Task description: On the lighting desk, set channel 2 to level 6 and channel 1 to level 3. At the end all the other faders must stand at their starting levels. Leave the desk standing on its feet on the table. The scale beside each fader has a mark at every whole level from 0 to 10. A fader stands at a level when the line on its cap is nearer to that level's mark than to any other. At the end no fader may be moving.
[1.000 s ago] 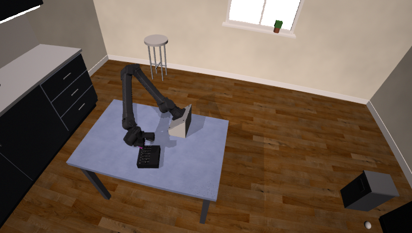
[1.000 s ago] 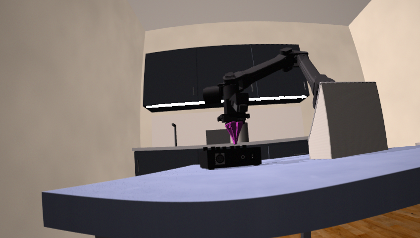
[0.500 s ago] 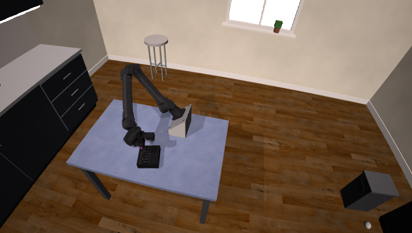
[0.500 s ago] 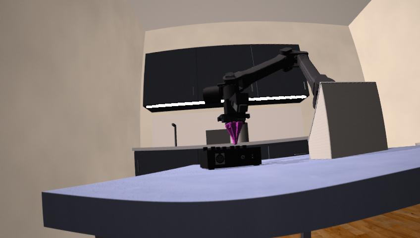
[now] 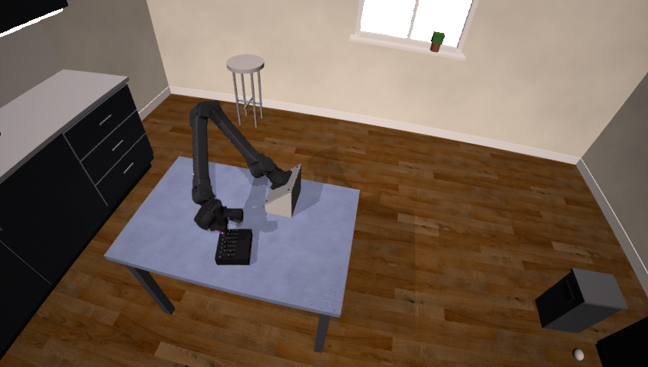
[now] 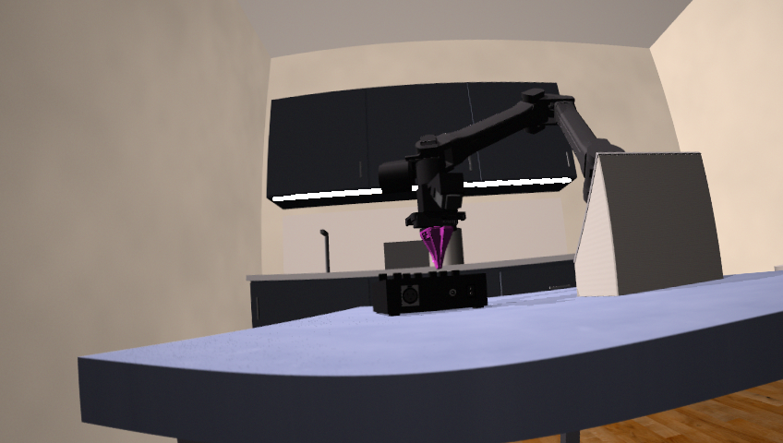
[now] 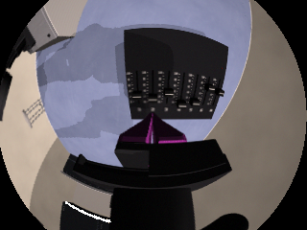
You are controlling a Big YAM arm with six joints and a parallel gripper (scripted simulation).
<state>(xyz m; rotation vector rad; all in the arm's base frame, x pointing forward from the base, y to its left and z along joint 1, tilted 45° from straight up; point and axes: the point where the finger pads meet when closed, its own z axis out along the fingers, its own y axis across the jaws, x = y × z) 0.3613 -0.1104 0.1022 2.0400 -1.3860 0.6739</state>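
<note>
My hand is 30 mm past the fader, 20 mm to the right of it and 20 mm above it.
</note>
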